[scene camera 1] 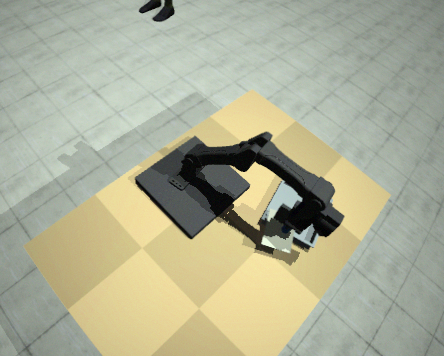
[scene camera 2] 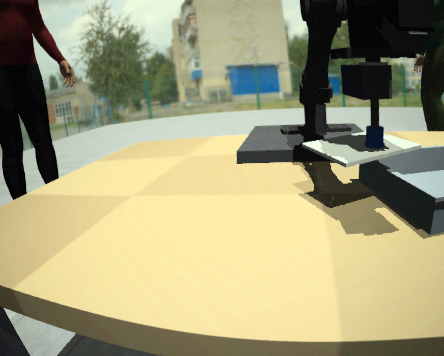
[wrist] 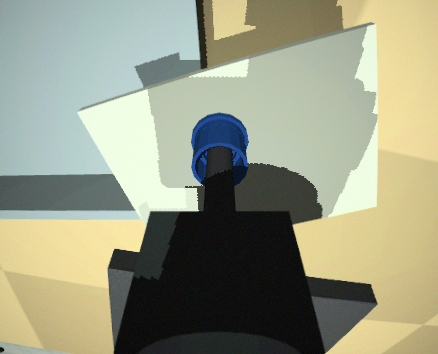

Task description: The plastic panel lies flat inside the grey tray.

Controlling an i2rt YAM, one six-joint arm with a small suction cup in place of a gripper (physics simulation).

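Note:
Grey tray [scene camera 2: 402, 180], also [scene camera 1: 285, 193] and [wrist: 62, 62], resting on the table. Pale plastic panel [scene camera 2: 349, 150], also [scene camera 1: 273, 237] and [wrist: 310, 109]. Suction cup [scene camera 2: 374, 137], also [wrist: 219, 129], holding the panel; nothing else touching it.

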